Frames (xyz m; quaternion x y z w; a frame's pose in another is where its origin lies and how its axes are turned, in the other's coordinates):
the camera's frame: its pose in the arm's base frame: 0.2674 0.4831 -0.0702 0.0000 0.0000 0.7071 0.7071
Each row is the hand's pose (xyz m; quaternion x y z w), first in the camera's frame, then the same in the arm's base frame.
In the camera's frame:
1: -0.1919 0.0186 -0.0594 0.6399 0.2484 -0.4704 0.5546
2: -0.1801 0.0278 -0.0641 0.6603 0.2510 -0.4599 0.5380
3: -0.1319 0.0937 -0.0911 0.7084 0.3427 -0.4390 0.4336
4: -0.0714 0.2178 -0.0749 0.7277 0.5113 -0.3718 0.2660
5: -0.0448 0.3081 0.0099 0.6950 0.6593 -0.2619 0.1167
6: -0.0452 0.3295 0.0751 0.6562 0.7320 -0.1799 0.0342
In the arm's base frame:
1: 0.2488 0.2912 -0.1296 0.2768 0.6281 0.0595 0.7248
2: 0.2396 0.3030 -0.1343 0.2894 0.6444 0.0552 0.7056
3: 0.1737 0.3512 -0.1613 0.2586 0.7432 -0.0038 0.6170
4: 0.0496 0.4117 -0.1451 0.1530 0.8761 -0.0748 0.4510
5: -0.0407 0.4383 -0.0603 0.0252 0.9577 -0.1027 0.2677
6: -0.0621 0.4379 0.0049 -0.0536 0.9816 -0.1030 0.1514

